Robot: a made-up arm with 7 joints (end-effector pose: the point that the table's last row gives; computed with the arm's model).
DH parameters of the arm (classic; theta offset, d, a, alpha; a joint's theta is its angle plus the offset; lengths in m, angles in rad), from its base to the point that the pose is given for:
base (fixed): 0 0 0 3.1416
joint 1: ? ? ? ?
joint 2: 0 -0.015 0 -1.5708
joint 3: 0 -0.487 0 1.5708
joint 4: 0 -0.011 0 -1.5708
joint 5: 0 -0.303 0 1.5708
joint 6: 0 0 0 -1.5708
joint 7: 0 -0.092 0 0
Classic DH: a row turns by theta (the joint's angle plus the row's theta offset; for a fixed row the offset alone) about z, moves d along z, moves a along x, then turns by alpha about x.
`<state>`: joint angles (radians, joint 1 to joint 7).
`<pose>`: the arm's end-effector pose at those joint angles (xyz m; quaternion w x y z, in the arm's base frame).
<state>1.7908 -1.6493 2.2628 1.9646 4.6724 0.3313 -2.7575</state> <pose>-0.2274 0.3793 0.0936 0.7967 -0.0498 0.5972 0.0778</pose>
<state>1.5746 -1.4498 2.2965 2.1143 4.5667 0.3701 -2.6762</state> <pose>-0.2791 0.3139 0.1654 0.7874 -0.0980 0.5702 0.2128</pose>
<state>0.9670 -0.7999 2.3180 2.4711 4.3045 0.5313 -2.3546</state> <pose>-0.3219 0.0766 0.3675 0.6111 -0.0905 0.5034 0.6041</pose>
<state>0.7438 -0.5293 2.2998 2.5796 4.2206 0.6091 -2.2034</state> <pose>-0.2829 -0.0178 0.4288 0.4707 -0.0430 0.4937 0.7300</pose>
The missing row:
joint 1: 0 -0.335 0 1.5708
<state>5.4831 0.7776 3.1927 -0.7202 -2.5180 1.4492 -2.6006</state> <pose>0.5095 0.4232 0.6328 0.7428 -0.3113 -0.1280 0.5787</pose>
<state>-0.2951 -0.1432 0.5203 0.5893 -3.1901 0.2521 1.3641</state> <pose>0.0811 -0.1053 1.1760 0.1122 -0.6886 -0.7161 0.0201</pose>
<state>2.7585 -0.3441 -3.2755 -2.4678 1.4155 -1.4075 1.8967</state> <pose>-0.1249 0.0229 0.6175 0.7635 0.5176 0.3827 -0.0527</pose>
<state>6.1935 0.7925 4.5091 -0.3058 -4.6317 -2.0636 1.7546</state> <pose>0.4936 -0.0555 0.8903 0.5020 -0.4389 0.6912 -0.2784</pose>
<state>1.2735 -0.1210 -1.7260 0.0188 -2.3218 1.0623 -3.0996</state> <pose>-0.1081 0.1136 1.1599 0.1328 0.8328 -0.1452 0.5175</pose>
